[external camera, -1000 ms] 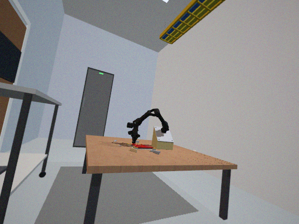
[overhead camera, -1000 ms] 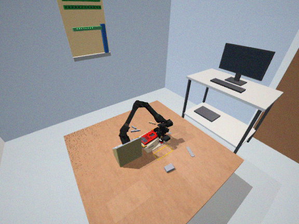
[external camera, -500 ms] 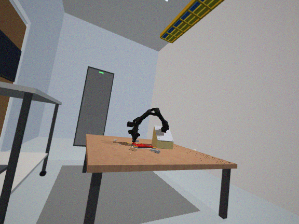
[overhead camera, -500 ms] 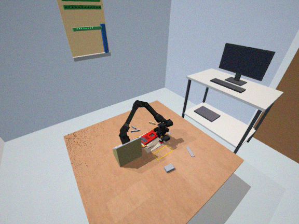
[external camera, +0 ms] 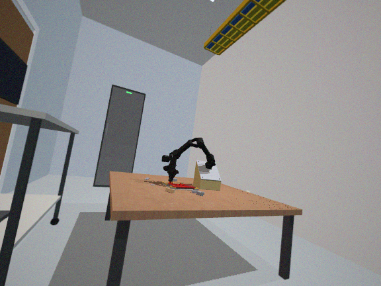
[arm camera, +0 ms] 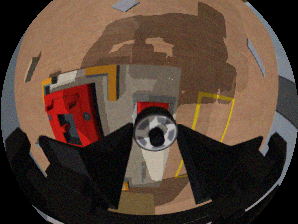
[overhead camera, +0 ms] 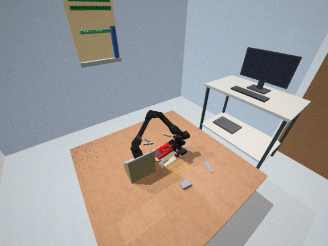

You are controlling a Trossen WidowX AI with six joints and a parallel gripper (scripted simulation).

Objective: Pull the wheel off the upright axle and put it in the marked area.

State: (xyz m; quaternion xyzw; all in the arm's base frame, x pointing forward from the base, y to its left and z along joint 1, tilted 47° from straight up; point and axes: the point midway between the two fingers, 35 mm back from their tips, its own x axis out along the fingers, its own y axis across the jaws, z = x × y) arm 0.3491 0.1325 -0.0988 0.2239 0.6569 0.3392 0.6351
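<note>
Right now the dark wheel is right at my gripper tip. From my gripper tip the other things lie so: block (10 cm behind, 28 cm to the right, 3 cm below); flat bar (18 cm ahead, 23 cm to the right, 4 cm below).
</note>
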